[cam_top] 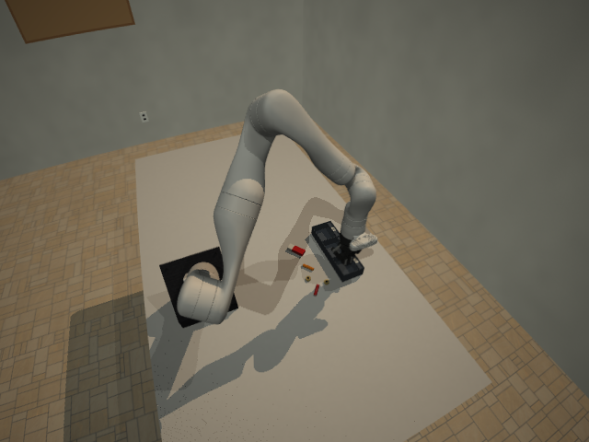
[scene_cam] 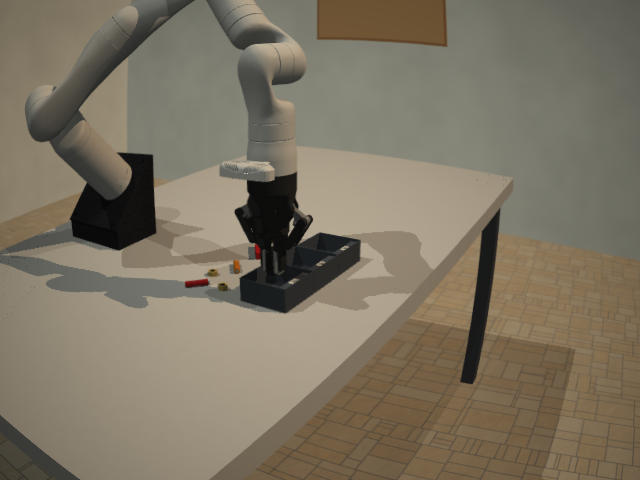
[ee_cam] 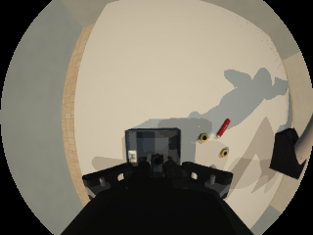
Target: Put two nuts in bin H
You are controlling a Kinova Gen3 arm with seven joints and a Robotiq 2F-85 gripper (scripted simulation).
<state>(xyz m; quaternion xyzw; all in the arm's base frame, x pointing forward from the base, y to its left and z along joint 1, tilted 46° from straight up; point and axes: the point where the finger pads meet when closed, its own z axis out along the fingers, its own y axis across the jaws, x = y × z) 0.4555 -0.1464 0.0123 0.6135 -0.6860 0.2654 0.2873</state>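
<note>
Now: the orange cylinder 110 mm behind my hand, 70 mm to the left of it and 60 mm below it. Round my hand: black three-compartment bin row: 10 mm ahead, 80 mm to the left, 40 mm below; then red cylinder: 140 mm behind, 30 mm to the right, 60 mm below; then black piece: 20 mm below.
</note>
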